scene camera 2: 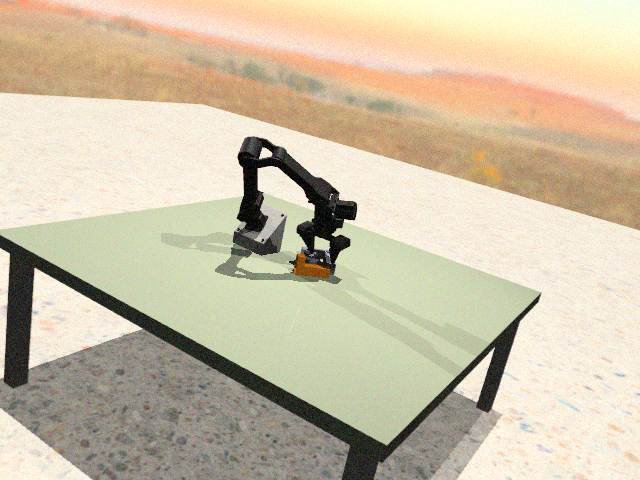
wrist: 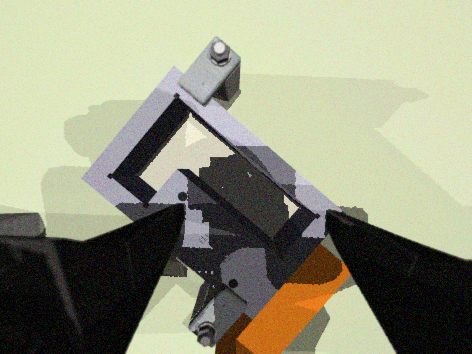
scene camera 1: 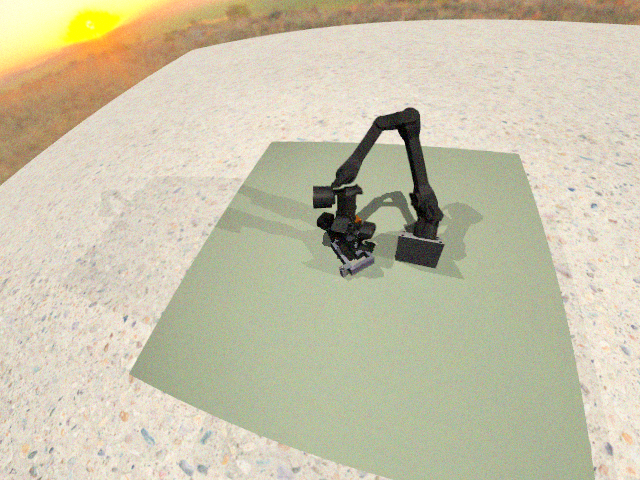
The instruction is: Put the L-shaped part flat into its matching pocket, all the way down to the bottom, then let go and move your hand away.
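Pixels of known places: gripper, fingertip midpoint: (scene camera 2: 322, 258) (wrist: 255, 213) (scene camera 1: 345, 245); arm's base, origin of the base link: (scene camera 2: 256, 222) (scene camera 1: 424, 237).
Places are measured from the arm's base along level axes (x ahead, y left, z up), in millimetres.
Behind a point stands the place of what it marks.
The orange L-shaped part (scene camera 1: 357, 219) {x 227, y -83, z -23 mm} (scene camera 2: 311, 268) {x 269, y -75, z -57 mm} (wrist: 292, 302) {x 273, y -50, z -53 mm} is outside the pocket, at one side of the pale lilac-grey fixture (scene camera 1: 360, 265) {x 200, y 91, z -49 mm} (wrist: 137, 128) {x 198, y 81, z -47 mm}. In scene camera 2 it appears to stand on its long edge, short leg up. The fixture's L-shaped pocket (wrist: 167, 150) {x 202, y 70, z -78 mm} is empty, with shadow over its floor. My gripper (scene camera 1: 351, 251) {x 259, y 16, z -46 mm} (scene camera 2: 323, 256) {x 259, y 16, z -46 mm} (wrist: 255, 213) {x 259, y 16, z -46 mm} is open and empty, low over the fixture, its fingertips apart across it in the wrist view. The right finger is close to the orange part's upper end there; contact cannot be told.
Two grey clamp blocks with bolts (wrist: 205, 77) {x 245, y 101, z -42 mm} (wrist: 220, 312) {x 227, y -39, z -42 mm} sit at opposite sides of the fixture and rise above its rim. The arm's base (scene camera 1: 419, 250) {x 19, y 51, z -2 mm} (scene camera 2: 258, 237) {x 40, y -40, z -33 mm} stands near the fixture on the green table top (scene camera 1: 361, 361) {x 166, y 382, z -83 mm} (scene camera 2: 361, 351) {x 600, y -410, z -83 mm}.
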